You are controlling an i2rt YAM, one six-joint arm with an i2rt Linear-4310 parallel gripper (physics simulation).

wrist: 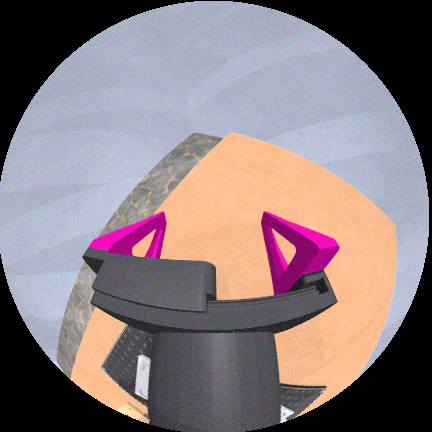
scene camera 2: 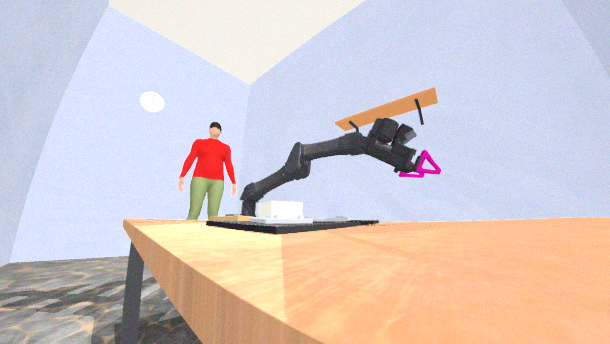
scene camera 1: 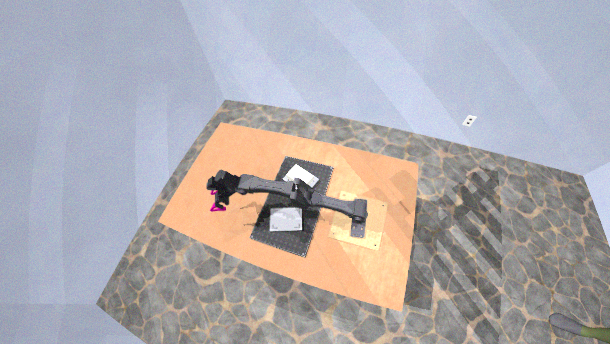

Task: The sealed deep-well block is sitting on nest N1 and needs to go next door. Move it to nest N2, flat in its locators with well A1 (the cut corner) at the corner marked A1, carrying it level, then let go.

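Seen in the pictures: gripper, between the fingertips: (wrist: pixel 213 216) (scene camera 2: pixel 431 174) (scene camera 1: pixel 211 202); arm's base, origin of its link: (scene camera 2: pixel 247 218) (scene camera 1: pixel 358 217).
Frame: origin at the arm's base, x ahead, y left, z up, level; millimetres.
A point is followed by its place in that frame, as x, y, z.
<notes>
The white deep-well block (scene camera 1: pixel 286 217) (scene camera 2: pixel 280 209) sits upright on its pale nest plate (scene camera 2: pixel 307 220) @[429, -173, 3], N1 by the task line. The other pale nest, N2 (scene camera 1: pixel 300 175) (scene camera 2: pixel 339 218), lies angled on the same dark board, partly behind the arm in scene view 1, with nothing seen on it. The nest labels, corner mark A1 and the cut corner are too small to tell. My gripper (scene camera 1: pixel 214 200) @[723, 91, 135] (scene camera 2: pixel 421 167) @[723, 91, 135] (wrist: pixel 213 216) @[723, 91, 135] is open and empty, with magenta fingers. It hangs high above the table, beyond the board and well away from the block.
The dark perforated board (scene camera 1: pixel 280 244) @[362, 196, -4] (scene camera 2: pixel 276 230) @[462, -324, -11] (wrist: pixel 120 357) @[361, 183, -4] lies on the wooden table (scene camera 1: pixel 195 200) @[935, 52, -17] (scene camera 2: pixel 425 270) @[671, -441, -17] (wrist: pixel 235 180) @[899, 130, -17]. The arm stands on a light base plate (scene camera 1: pixel 372 240) @[-77, 104, -10] and stretches above the board between the nests. A wall shelf (scene camera 2: pixel 392 108) shows behind the wrist. A person (scene camera 2: pixel 212 160) stands beyond the table.
</notes>
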